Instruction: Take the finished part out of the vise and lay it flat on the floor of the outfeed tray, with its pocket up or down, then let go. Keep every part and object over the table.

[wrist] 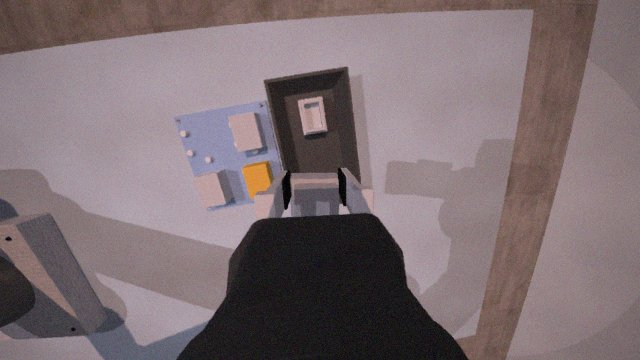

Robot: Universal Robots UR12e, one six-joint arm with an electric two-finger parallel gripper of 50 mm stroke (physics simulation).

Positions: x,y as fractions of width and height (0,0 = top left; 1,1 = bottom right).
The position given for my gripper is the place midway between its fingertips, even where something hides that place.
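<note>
You can see my gripper (0.49,0.50) here, along with an orange block (0.40,0.49).
</note>
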